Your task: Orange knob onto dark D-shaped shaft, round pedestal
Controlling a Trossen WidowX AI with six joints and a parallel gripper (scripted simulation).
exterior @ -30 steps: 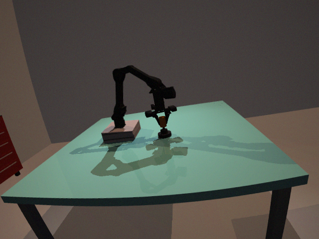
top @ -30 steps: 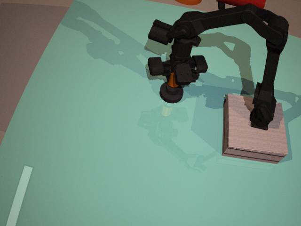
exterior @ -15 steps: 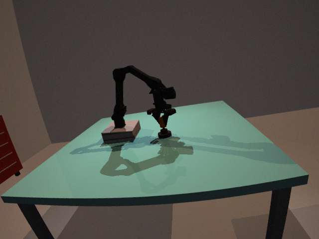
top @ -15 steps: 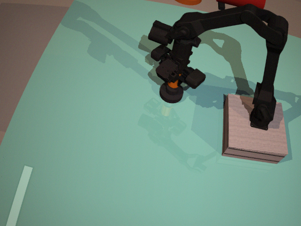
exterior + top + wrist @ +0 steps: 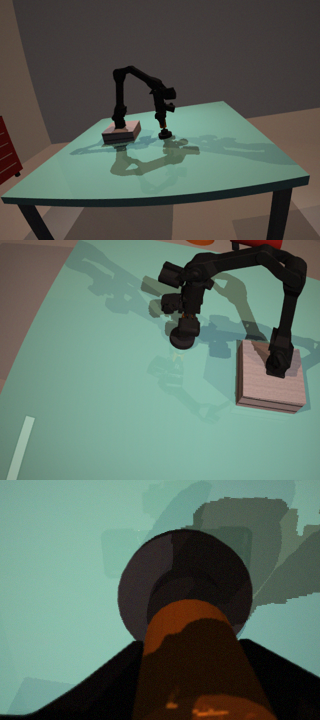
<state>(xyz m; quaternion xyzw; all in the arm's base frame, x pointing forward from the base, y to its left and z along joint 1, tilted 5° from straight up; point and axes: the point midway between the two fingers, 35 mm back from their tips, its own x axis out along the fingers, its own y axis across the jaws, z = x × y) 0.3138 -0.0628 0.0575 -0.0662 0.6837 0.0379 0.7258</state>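
Right now my gripper tip is 40 mm above the dark round pedestal. Round my gripper tip: orange knob (20 mm above).
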